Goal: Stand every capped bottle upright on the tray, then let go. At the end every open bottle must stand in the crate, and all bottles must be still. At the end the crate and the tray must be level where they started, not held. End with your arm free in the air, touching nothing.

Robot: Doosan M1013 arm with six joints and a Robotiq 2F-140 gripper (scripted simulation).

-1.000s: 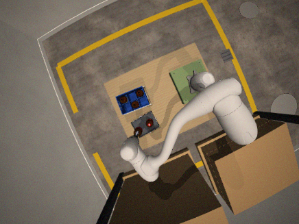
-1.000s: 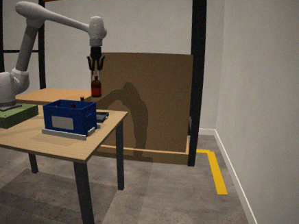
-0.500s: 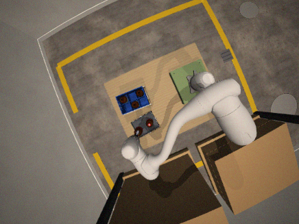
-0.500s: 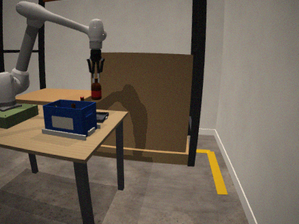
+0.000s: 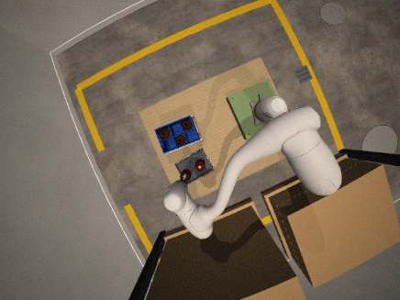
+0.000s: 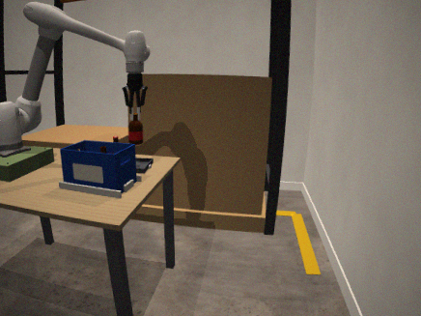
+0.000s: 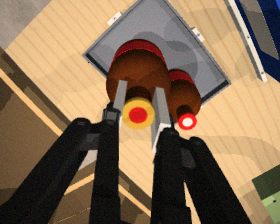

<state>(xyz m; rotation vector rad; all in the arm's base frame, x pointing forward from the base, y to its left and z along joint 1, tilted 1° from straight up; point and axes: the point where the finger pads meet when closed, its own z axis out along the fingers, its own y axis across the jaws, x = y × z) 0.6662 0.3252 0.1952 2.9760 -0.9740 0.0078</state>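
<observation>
My gripper is now 80 mm above the brown capped bottle. Also, from my hand: grey tray (270 mm below, 60 mm behind, 20 mm to the right); then blue crate (290 mm to the right, 200 mm below); then uncapped bottle (320 mm to the right, 200 mm below, 100 mm ahead).
</observation>
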